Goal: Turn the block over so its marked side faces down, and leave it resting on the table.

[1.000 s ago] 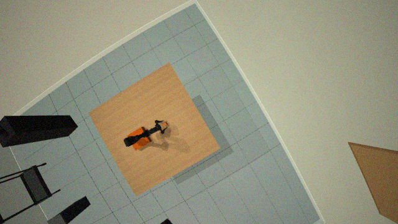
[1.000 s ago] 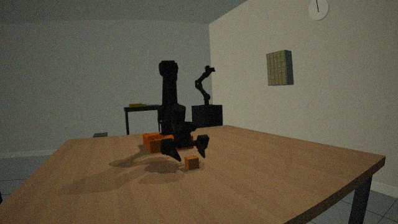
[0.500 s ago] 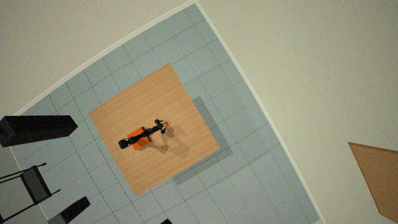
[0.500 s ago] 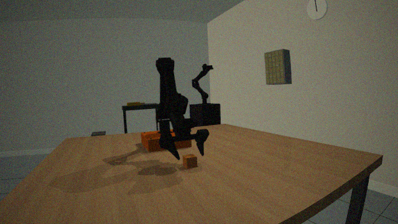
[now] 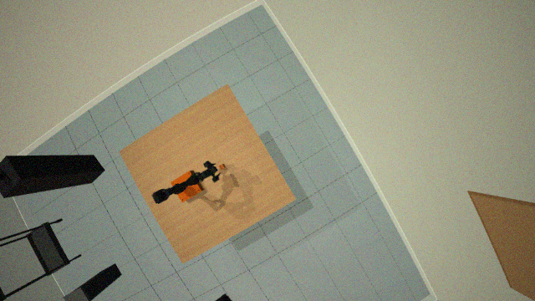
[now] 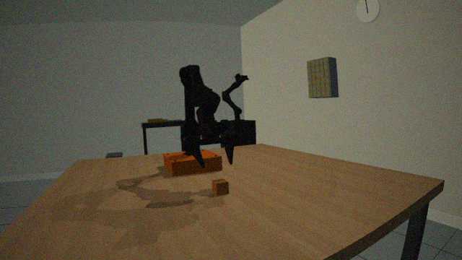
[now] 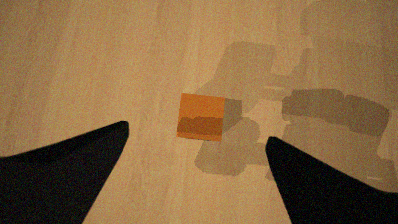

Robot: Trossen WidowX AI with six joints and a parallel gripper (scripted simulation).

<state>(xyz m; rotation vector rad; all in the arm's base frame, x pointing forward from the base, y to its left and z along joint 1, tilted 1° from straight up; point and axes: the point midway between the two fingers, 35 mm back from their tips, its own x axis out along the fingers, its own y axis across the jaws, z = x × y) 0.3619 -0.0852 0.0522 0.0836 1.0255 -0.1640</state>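
Right now the block is 6 cm below my gripper tip and 1 cm ahead of it.
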